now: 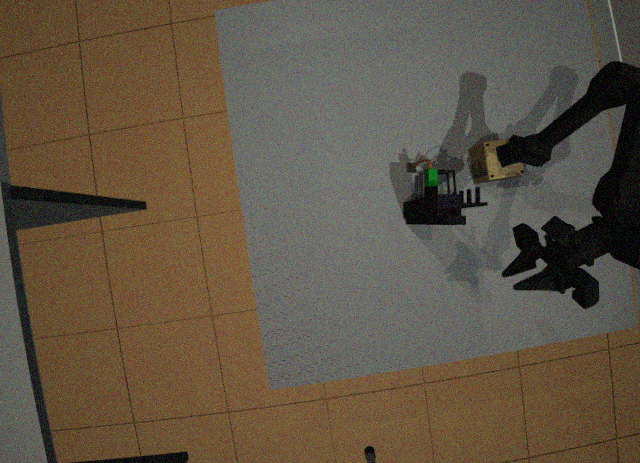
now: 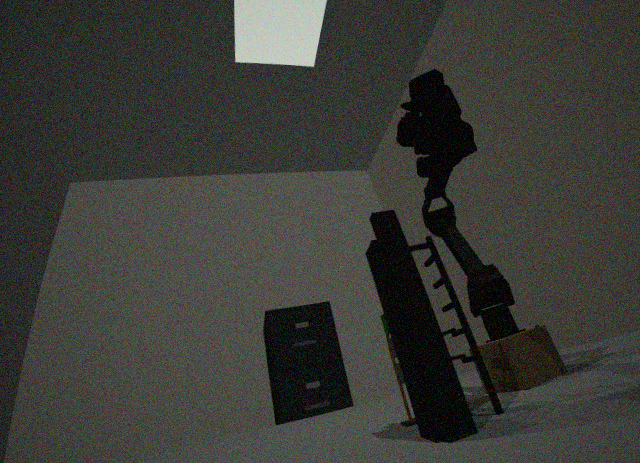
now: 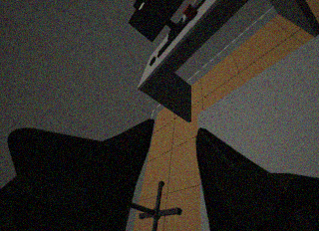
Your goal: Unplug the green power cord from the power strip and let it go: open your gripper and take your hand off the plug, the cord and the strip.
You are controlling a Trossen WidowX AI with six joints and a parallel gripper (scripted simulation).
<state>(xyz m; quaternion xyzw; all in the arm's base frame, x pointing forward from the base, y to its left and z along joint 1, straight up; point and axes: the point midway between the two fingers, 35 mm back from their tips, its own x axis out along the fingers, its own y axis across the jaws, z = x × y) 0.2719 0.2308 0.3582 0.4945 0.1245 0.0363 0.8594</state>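
My gripper tip is 260 mm above the green plug, 220 mm to the left of it and 20 mm past it.
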